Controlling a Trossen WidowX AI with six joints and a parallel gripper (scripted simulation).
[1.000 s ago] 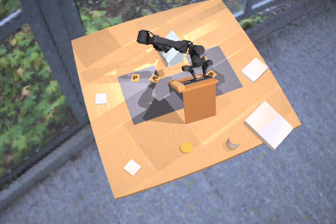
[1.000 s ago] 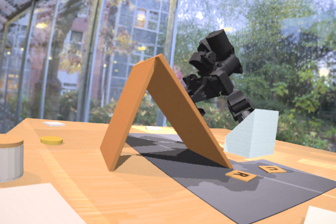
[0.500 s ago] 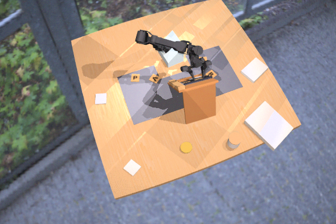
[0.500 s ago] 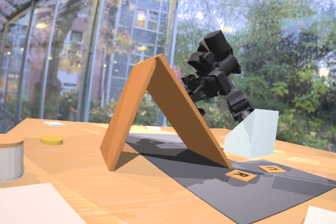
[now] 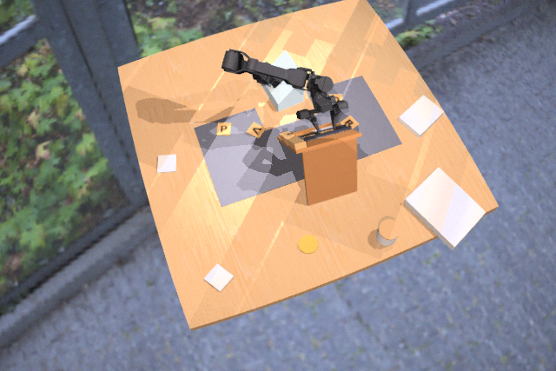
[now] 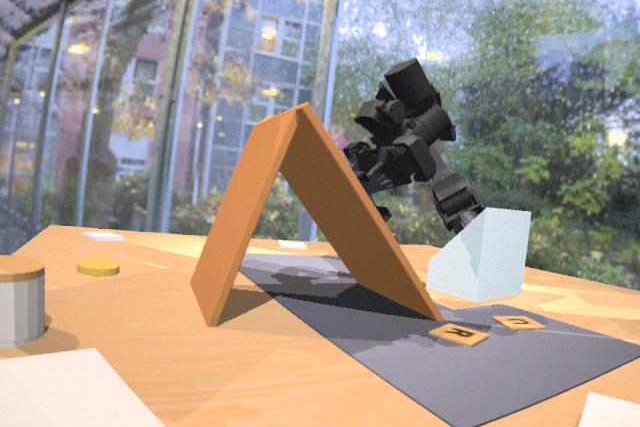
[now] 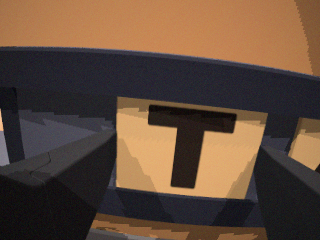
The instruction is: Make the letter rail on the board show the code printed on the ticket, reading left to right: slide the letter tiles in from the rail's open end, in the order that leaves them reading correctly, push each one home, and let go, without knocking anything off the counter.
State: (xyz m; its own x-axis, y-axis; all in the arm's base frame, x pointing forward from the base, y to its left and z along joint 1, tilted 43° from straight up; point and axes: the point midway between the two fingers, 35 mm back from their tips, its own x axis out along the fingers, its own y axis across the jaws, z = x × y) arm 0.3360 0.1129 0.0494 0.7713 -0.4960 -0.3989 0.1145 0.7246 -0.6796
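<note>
Now: the t tile right at my gripper tip. From my gripper tip the other things lie so: white ticket 80 mm below, 60 mm behind, 20 mm to the left; grey mat 170 mm below, 160 mm behind, 60 mm to the right.
</note>
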